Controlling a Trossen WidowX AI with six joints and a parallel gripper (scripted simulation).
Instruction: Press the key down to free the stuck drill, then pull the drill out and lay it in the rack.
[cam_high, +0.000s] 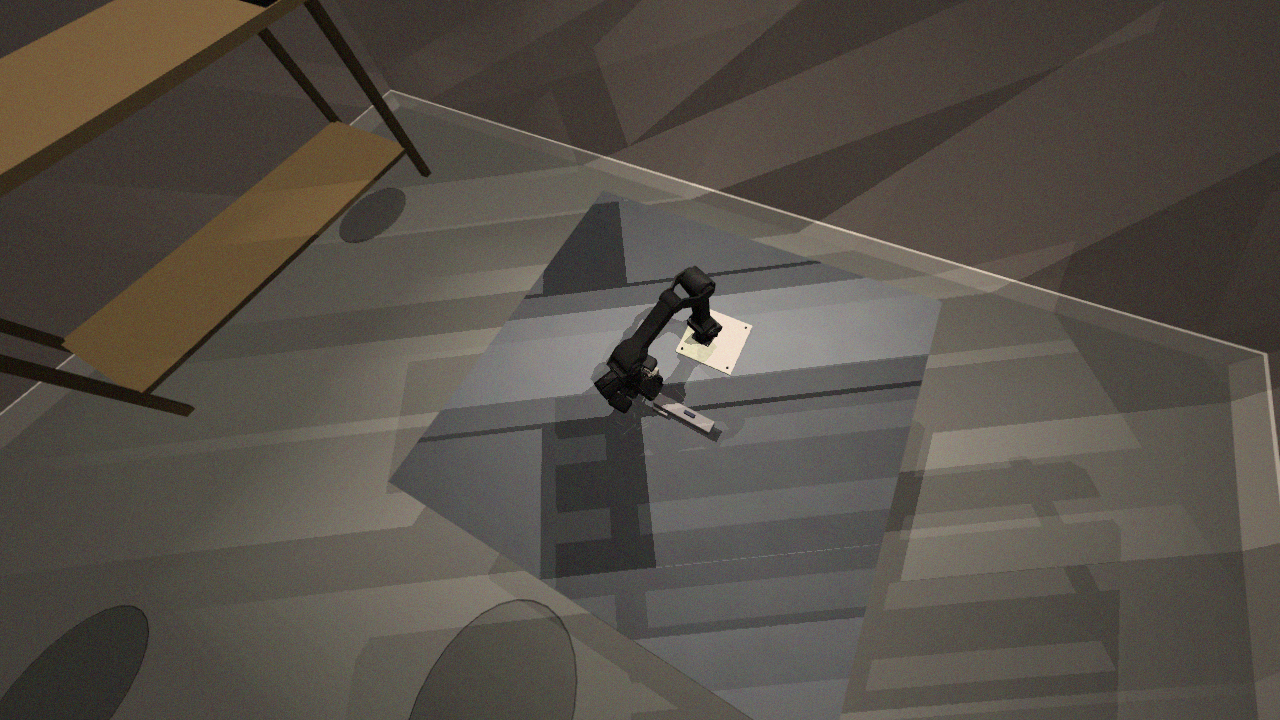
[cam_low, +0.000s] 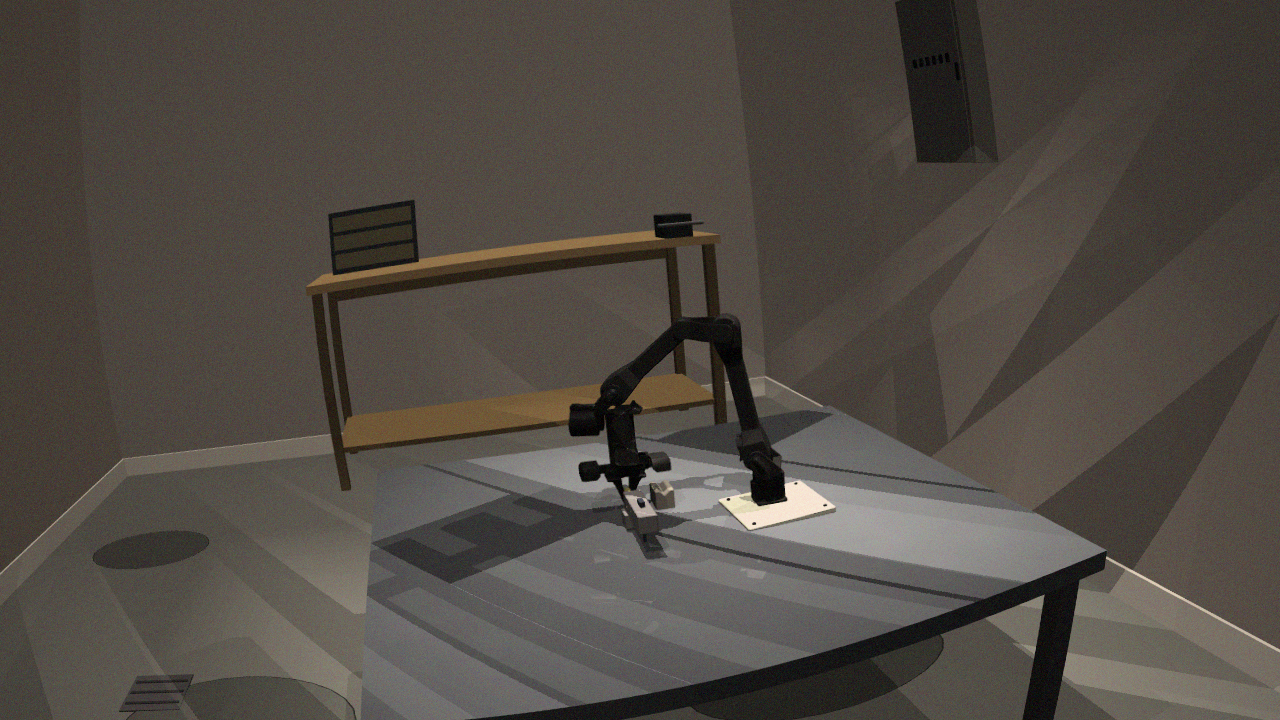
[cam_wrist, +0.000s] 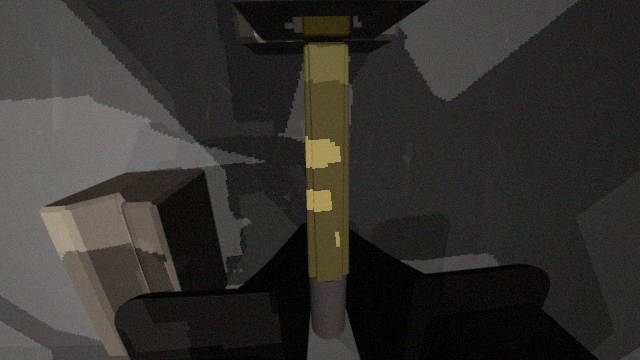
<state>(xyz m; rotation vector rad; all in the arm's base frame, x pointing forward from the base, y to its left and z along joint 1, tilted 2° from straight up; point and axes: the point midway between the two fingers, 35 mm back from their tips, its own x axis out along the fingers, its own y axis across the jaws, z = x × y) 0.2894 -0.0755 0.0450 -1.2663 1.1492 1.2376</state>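
The drill is 4 cm to the left of my gripper tip and 4 cm above it. From my gripper tip the other things lie so: rack (7 cm behind, 1 cm to the right, 1 cm above); then dark key (19 cm to the left, 4 cm above, 1 cm behind).
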